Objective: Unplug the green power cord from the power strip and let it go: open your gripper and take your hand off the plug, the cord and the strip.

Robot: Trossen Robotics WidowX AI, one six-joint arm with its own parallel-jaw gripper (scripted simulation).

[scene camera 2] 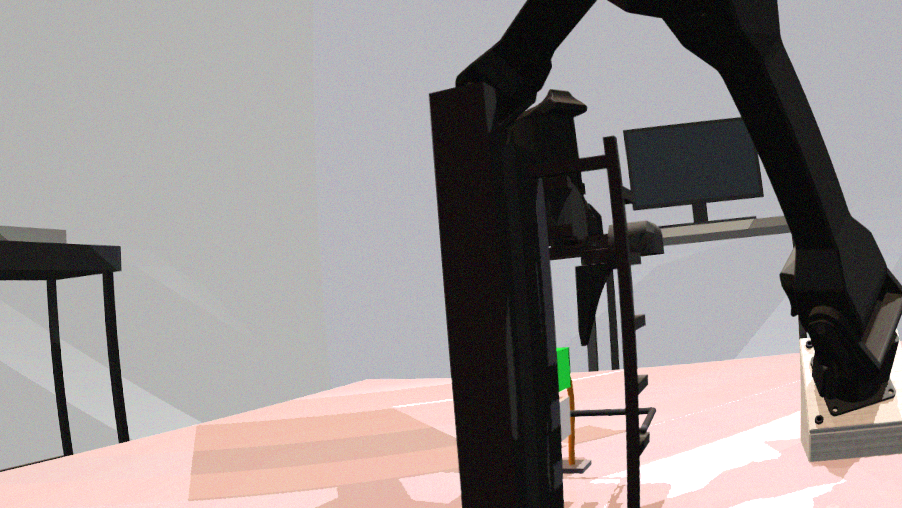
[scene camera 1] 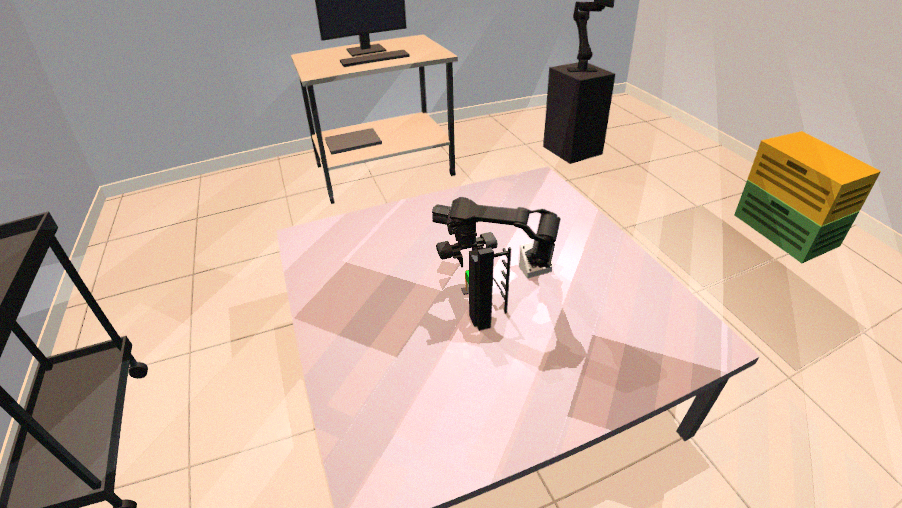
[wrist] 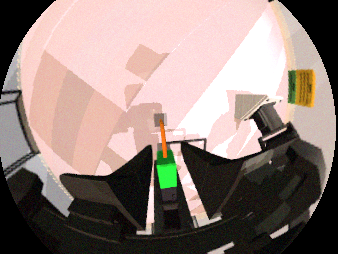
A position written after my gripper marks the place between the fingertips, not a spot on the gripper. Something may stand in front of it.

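Observation:
There is a green plug (wrist: 167, 172) that I can see, and with it my own gripper (scene camera 2: 565, 346). The gripper appears in scene camera 1 as well (scene camera 1: 467, 265), and the wrist view shows the gripper too (wrist: 166, 146).

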